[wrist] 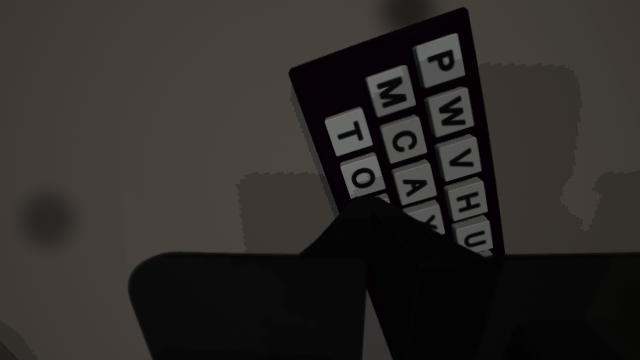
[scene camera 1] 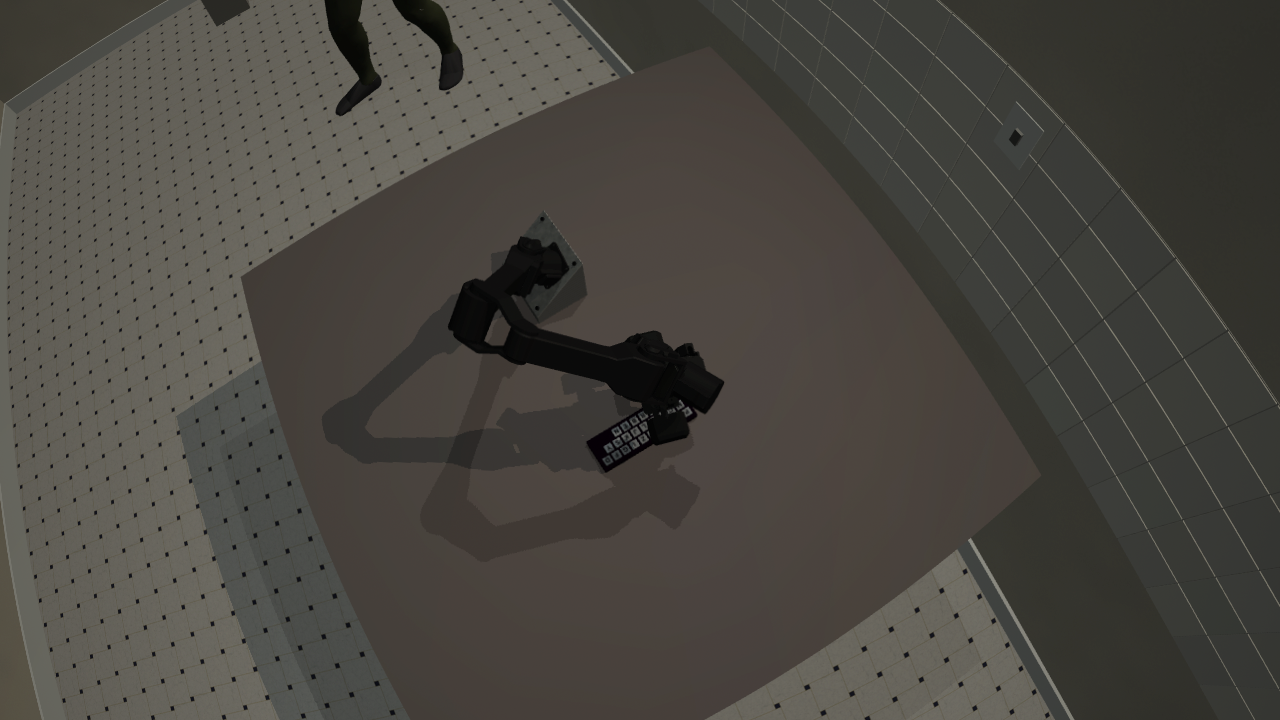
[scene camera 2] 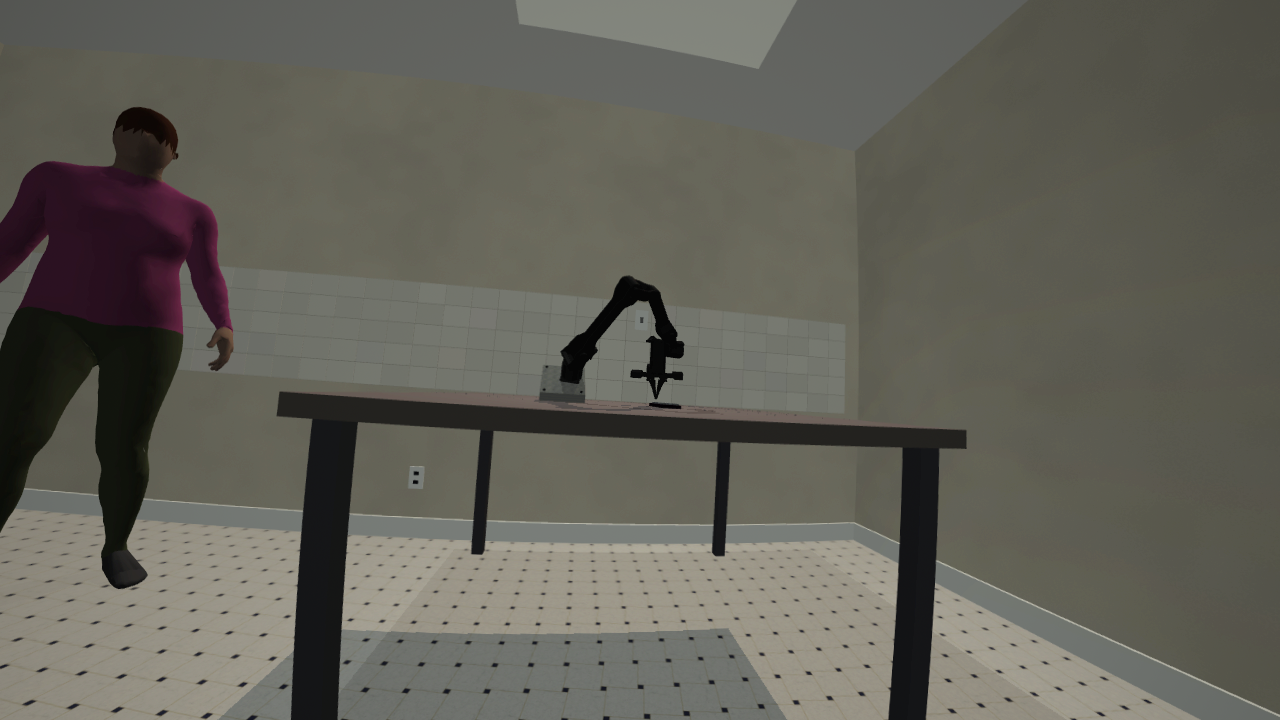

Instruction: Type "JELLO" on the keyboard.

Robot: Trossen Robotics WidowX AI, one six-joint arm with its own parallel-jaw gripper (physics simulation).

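Places are measured from the arm's base along level axes (x ahead, y left, z up), in metres.
Pixels of known places: gripper, fingertip midpoint: [wrist: 365,208] [scene camera 2: 655,399]; arm's base, link origin: [scene camera 1: 551,265] [scene camera 2: 570,376].
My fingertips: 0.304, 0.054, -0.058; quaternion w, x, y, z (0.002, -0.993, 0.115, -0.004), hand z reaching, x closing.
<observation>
Ahead of a thing's pixels: the offset from my fingertips to its top centre, as dx, dy, dz.
The dark keyboard @(+0.024, -0.041, -0.011) [scene camera 1: 619,441] [scene camera 2: 665,405] [wrist: 334,90] with pale letter keys lies flat on the table. In the wrist view it slants, with the T key @(+0.000, +0.025, -0.011) [wrist: 349,131], O key @(+0.002, +0.007, -0.011) [wrist: 363,176], A key @(+0.020, +0.000, -0.011) [wrist: 414,184] and H key @(+0.040, -0.012, -0.011) [wrist: 467,201] readable. My gripper [scene camera 2: 656,397] [wrist: 365,208] is shut and empty, pointing down. In the wrist view its tips overlap the lower edge of the O key and hide most of the key below it. In scene camera 2 the tips are a little above the keyboard. The J, E and L keys do not show in the wrist view.
The table [scene camera 1: 805,268] [scene camera 2: 447,422] carries my arm [scene camera 1: 572,351] [scene camera 2: 608,324] and its grey base plate [scene camera 1: 547,234] [scene camera 2: 550,381]. Shadows of the arm fall around the keyboard. A person [scene camera 1: 349,44] [scene camera 2: 116,241] is beyond the table. A tiled wall [scene camera 1: 1118,295] runs beside it.
</observation>
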